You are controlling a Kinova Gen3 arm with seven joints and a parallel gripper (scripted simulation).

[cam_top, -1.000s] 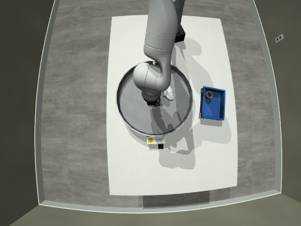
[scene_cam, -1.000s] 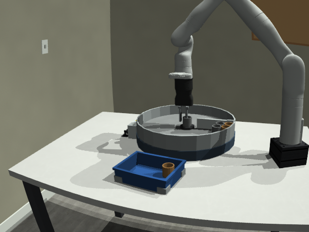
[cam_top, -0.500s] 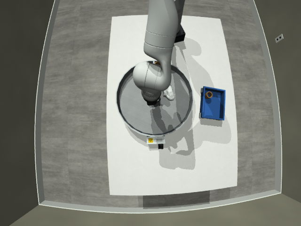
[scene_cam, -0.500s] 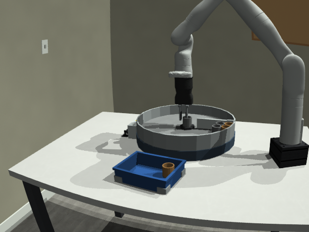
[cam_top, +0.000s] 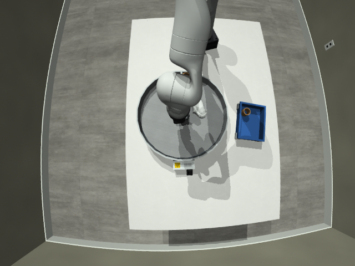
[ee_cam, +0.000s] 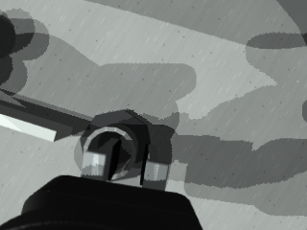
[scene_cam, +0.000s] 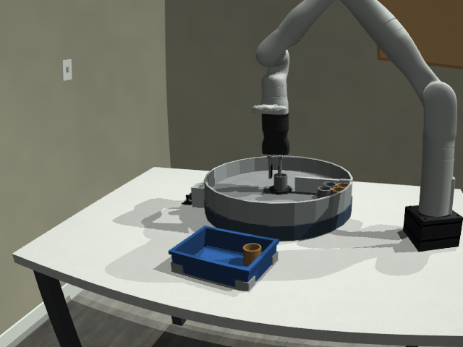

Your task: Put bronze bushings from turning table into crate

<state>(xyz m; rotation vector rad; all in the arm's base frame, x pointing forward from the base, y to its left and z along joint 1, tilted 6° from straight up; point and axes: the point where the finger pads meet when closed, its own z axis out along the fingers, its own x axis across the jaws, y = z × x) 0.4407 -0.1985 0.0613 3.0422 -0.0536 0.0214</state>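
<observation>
The round turning table is 20 mm behind my hand and 60 mm below it. Also, from my hand: blue crate: 80 mm ahead, 350 mm to the left, 80 mm below.
</observation>
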